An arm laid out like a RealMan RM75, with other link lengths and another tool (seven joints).
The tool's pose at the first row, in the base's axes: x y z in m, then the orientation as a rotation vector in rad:
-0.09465 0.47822 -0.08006 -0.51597 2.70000 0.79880
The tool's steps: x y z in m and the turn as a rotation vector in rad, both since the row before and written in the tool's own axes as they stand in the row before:
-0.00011 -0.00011 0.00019 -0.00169 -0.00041 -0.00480
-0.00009 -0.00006 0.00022 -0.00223 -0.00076 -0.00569
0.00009 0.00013 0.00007 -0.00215 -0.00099 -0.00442
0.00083 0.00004 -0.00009 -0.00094 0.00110 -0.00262
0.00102 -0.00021 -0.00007 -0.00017 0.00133 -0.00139
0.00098 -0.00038 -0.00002 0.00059 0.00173 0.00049
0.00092 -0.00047 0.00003 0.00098 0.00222 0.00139
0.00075 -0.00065 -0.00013 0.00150 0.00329 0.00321
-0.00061 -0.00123 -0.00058 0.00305 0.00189 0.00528
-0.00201 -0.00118 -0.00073 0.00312 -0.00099 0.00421
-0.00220 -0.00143 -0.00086 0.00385 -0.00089 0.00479
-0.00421 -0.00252 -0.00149 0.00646 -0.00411 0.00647
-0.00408 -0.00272 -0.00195 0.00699 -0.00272 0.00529
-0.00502 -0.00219 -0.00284 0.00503 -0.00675 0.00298
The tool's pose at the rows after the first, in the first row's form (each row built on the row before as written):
-0.09448 0.47827 -0.08023 -0.52242 2.69693 0.79990
-0.09434 0.47837 -0.08040 -0.52996 2.69296 0.80153
-0.09446 0.47849 -0.08043 -0.53569 2.68939 0.80339
-0.09523 0.47825 -0.08064 -0.53992 2.68889 0.80393
-0.09606 0.47777 -0.08106 -0.54249 2.68939 0.80372
-0.09677 0.47720 -0.08158 -0.54266 2.69135 0.80293
-0.09738 0.47660 -0.08216 -0.54183 2.69429 0.80180
-0.09779 0.47582 -0.08263 -0.53908 2.69921 0.80036
-0.09681 0.47470 -0.08251 -0.53250 2.70424 0.79738
-0.09463 0.47391 -0.08175 -0.52575 2.70614 0.79417
-0.09220 0.47289 -0.08094 -0.51812 2.70857 0.79009
-0.08762 0.47117 -0.07941 -0.50599 2.70948 0.78296
-0.08317 0.46897 -0.07763 -0.49603 2.71120 0.77471
-0.07825 0.46690 -0.07453 -0.48748 2.70763 0.76877

